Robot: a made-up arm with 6 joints. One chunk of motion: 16 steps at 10 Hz.
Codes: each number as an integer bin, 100 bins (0 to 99) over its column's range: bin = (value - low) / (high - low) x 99, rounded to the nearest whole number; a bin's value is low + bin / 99 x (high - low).
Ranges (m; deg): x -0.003..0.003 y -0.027..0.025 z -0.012..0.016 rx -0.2..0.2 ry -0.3..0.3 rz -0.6..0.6
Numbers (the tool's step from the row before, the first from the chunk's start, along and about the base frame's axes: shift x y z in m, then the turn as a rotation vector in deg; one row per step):
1: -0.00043 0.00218 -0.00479 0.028 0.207 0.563
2: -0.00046 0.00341 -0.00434 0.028 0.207 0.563
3: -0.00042 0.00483 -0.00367 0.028 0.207 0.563
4: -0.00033 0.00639 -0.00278 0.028 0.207 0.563
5: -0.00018 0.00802 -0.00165 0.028 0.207 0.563
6: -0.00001 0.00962 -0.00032 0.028 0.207 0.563
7: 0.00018 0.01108 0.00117 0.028 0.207 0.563
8: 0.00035 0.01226 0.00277 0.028 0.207 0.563
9: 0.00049 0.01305 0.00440 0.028 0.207 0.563
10: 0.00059 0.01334 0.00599 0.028 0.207 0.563
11: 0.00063 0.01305 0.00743 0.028 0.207 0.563
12: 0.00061 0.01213 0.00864 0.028 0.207 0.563
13: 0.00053 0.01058 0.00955 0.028 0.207 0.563
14: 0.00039 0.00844 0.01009 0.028 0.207 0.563
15: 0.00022 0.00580 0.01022 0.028 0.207 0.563
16: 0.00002 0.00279 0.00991 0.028 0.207 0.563
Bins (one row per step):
1: 42 56 25 56 84 96
2: 42 58 27 56 84 96
3: 43 61 29 56 84 96
4: 44 64 33 56 84 96
5: 47 67 37 56 84 96
6: 49 70 41 56 84 96
7: 52 72 47 56 84 96
8: 55 75 52 56 84 96
9: 58 76 58 56 84 96
10: 59 77 64 56 84 96
11: 60 76 69 56 84 96
12: 60 74 73 56 84 96
13: 58 72 76 56 84 96
14: 56 67 78 56 84 96
15: 53 62 79 56 84 96
16: 50 57 77 56 84 96

